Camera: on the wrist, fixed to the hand. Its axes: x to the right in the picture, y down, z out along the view.
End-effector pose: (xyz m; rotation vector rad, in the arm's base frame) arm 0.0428 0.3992 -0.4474 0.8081 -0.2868 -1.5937
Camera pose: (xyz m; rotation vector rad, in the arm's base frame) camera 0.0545 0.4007 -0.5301 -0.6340 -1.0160 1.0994
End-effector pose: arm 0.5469 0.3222 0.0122 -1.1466 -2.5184 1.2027
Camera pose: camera 0.5317 0.3653 0.0821 1.7349 -0.7120 -0.2941
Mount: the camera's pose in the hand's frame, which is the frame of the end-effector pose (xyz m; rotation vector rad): 0.0262 -0.0415 -0.0676 -0.1250 -0.6685 2.9816
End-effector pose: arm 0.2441 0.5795 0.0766 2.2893 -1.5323 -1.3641
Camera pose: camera 0.3234 0.5536 0.0806 -1.4277 -1.8995 -0.4354
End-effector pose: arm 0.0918 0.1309 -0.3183 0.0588 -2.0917 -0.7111
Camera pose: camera 0.1194 0.0571 -0.2907 -2.6488 -0.4242 1.1305
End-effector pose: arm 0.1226 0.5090 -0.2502 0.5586 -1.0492 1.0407
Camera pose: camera 0.1918 0.5557 -0.2520 0.9008 1.0485 -1.5135
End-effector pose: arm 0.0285 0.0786 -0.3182 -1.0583 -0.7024 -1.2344
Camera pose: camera -0.0131 0.0066 -0.3103 -1.1344 0.7897 1.6753
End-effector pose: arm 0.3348 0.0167 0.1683 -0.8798 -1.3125 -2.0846
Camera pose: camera 0.2712 -0.0309 0.1425 -1.5142 0.6174 0.6206
